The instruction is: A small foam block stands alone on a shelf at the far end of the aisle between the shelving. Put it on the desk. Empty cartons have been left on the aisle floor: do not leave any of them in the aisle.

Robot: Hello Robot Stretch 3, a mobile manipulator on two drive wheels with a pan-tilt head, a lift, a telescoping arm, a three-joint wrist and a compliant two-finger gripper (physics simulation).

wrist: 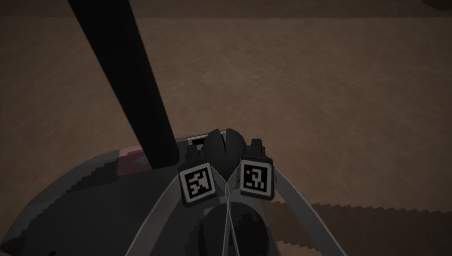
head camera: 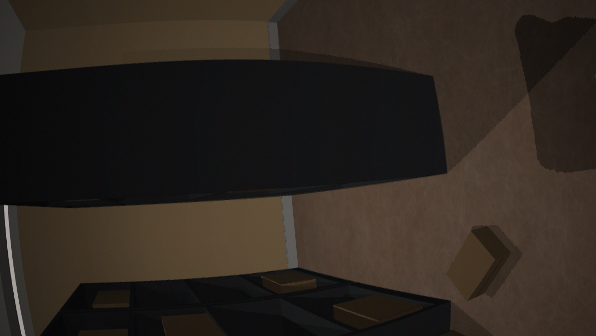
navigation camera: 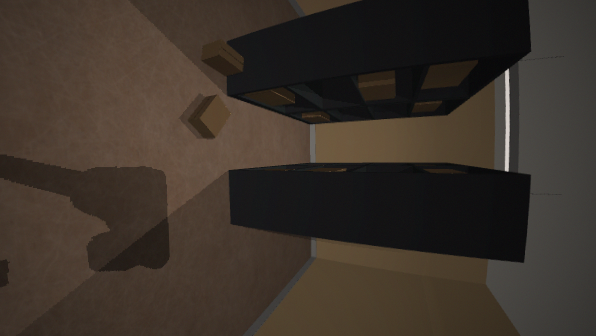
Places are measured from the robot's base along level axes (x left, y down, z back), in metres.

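Pixels of known places: gripper, fingertip midpoint: (wrist: 224, 147).
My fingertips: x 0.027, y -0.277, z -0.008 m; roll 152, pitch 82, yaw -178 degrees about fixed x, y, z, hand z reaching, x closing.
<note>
Ahead of a thing's pixels: the offset from my fingertips to its middle.
My gripper (wrist: 224, 147) is shut, its two rubber tips together over the robot's base, with nothing visible between them. A carton @[dx +0.347, dy +0.217, dz -1.116 m] (head camera: 472, 265) (navigation camera: 214, 117) lies on the floor near the open end of the aisle. Another carton @[dx +0.795, dy +0.187, dz -1.205 m] (navigation camera: 220, 59) is at the near end of one shelving unit (navigation camera: 390, 45); a sliver of a carton (head camera: 454, 333) shows at the bottom edge of the head view. The second shelving unit (head camera: 225, 130) (navigation camera: 375, 215) stands across the narrow aisle. The small foam block cannot be made out, and the desk does not show.
Brown cartons sit in shelf compartments, such as one carton @[dx +0.740, dy +0.066, dz -1.692 m] (head camera: 377, 307) and another (navigation camera: 376, 85). A tan wall (head camera: 150, 235) (navigation camera: 400, 142) closes the far end. The robot's mast (wrist: 125, 80) rises beside the gripper above the base (wrist: 90, 210). Shadows cross the floor.
</note>
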